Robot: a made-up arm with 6 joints.
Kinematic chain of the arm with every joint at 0, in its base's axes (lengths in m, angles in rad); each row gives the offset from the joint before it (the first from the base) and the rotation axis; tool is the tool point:
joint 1: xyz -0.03 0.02 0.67 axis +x
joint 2: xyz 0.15 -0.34 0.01 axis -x
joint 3: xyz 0.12 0 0.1 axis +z
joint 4: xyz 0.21 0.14 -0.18 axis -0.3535 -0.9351 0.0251
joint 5: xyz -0.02 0 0.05 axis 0.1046 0.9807 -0.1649
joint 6: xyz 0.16 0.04 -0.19 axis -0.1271 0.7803 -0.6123
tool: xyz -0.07 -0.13 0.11
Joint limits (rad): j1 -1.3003..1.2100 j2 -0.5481..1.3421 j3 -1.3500..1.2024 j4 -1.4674..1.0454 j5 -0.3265..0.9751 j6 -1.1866..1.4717
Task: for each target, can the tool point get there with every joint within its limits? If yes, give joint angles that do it. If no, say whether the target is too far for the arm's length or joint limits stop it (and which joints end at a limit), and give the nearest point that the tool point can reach.
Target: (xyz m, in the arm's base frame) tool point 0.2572 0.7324 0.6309
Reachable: no: joint limits stop it (at a limit: joint 1, joint 3, joint 5, joint 6) | nearest point 0.2623 0.2880 0.4855 | short by 0.468 m
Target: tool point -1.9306 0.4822 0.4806
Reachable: no: too far | nearest point 0.1317 0.1164 0.4032 | short by 2.096 m
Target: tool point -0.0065 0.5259 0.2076
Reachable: no: joint limits stop it (at a limit: joint 1, joint 3, joint 4, joint 6) | nearest point 0.2213 0.2831 0.2641 | short by 0.338 m
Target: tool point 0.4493 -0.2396 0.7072
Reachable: yes | joints -0.9571 0.1962 0.3942 -1.0449 -0.0238 0.7140
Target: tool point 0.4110 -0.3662 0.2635
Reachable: yes | joints 0.7008 0.1835 -0.9587 0.6676 0.4306 -0.2354
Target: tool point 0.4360 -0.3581 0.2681
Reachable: yes | joints 0.4983 0.1664 -0.7330 -0.2342 0.1900 -0.8468
